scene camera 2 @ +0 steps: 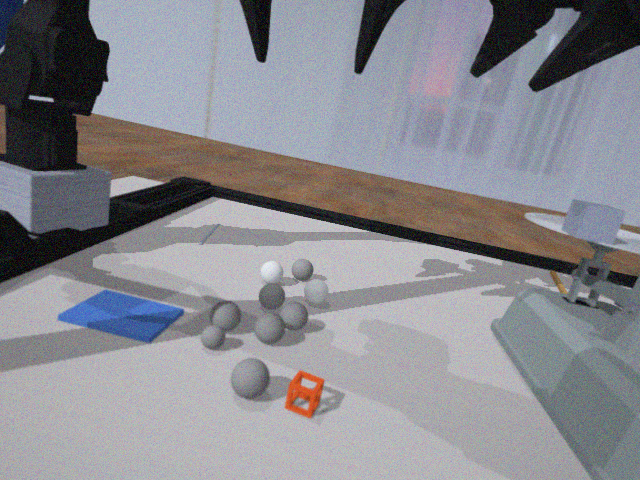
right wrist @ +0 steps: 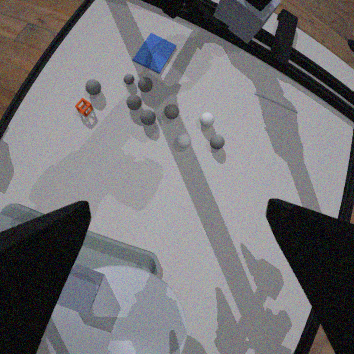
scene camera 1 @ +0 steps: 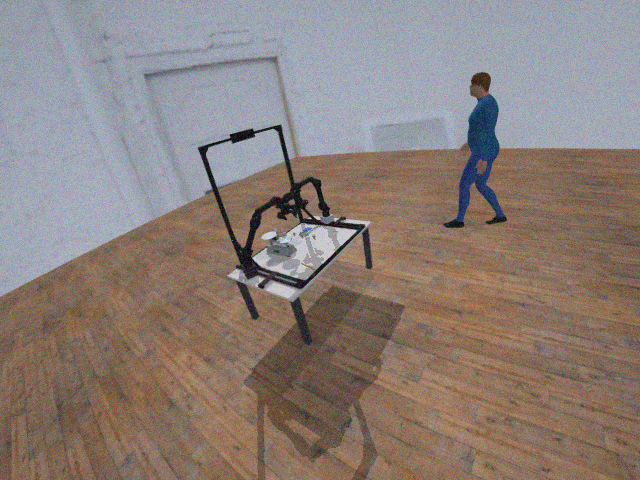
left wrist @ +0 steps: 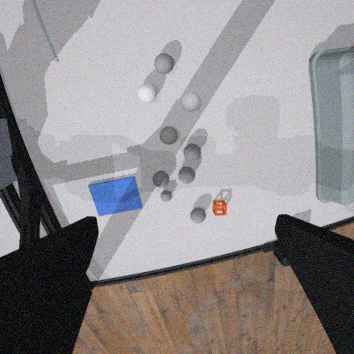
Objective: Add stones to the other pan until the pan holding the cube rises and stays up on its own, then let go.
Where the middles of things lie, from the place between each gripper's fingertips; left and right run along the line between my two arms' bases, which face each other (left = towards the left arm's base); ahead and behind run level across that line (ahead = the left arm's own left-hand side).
Right now the blue flat pad (scene camera 2: 112, 312) is 80 mm behind my left hand, 100 mm to the left of it and 240 mm below it. Round my left hand: grey balance scale (scene camera 2: 570, 350) (320 mm to the right, 120 mm below); then grey-blue cube (right wrist: 80, 288) (40 mm ahead, 270 mm to the right, 80 mm below); then orange wire-frame cube (scene camera 2: 313, 396) (120 mm behind, 70 mm to the right, 230 mm below).
Right now my right hand is 30 mm past the grey-blue cube, 110 mm to the left of it and 110 mm above it. Also, from my right hand: grey balance scale (70 mm behind, 160 mm to the right, 150 mm below); blue flat pad (140 mm behind, 270 mm to the left, 260 mm below); orange wire-frame cube (190 mm behind, 90 mm to the left, 250 mm below).
